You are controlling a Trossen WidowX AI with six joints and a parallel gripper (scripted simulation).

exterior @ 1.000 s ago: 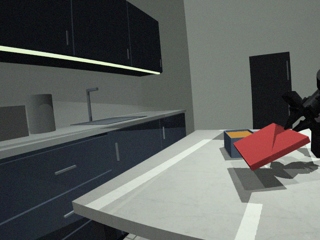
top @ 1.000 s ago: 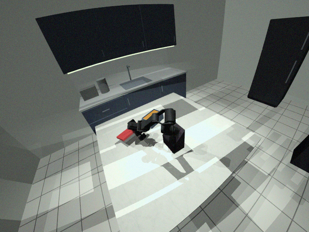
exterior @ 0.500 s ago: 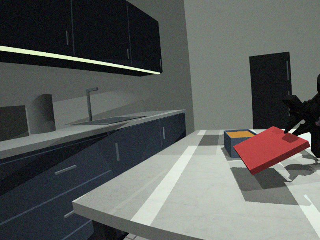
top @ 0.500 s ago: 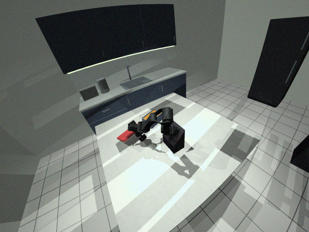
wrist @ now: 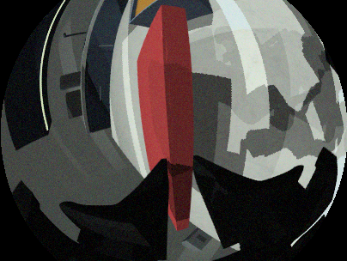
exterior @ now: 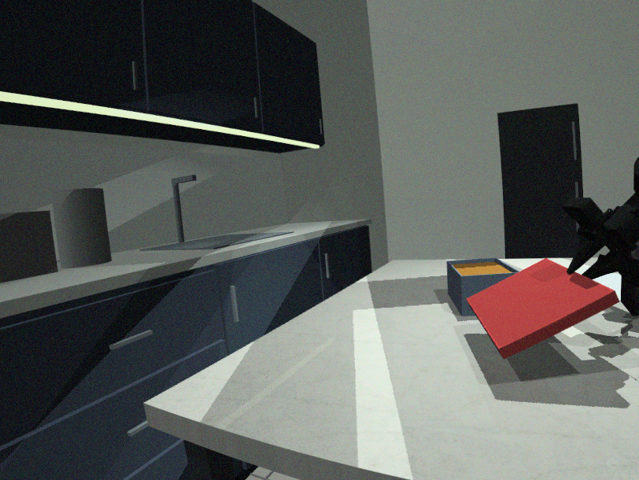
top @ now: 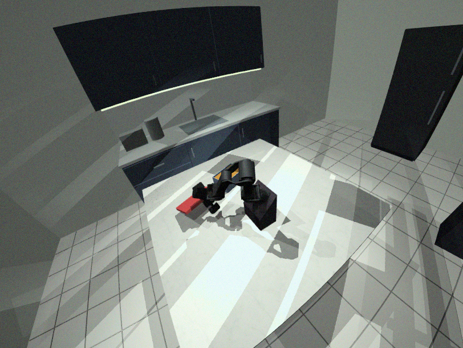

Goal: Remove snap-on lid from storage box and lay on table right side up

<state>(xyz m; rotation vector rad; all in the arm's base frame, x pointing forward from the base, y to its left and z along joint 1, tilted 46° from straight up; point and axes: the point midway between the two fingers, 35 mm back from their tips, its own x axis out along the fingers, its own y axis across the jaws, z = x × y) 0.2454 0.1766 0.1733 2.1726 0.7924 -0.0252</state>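
My gripper tip is 70 mm short of the red lid, 20 mm to the right of it and 30 mm above it. The rest, counted from my gripper tip: storage box (150 mm ahead, 290 mm to the right, 80 mm below).
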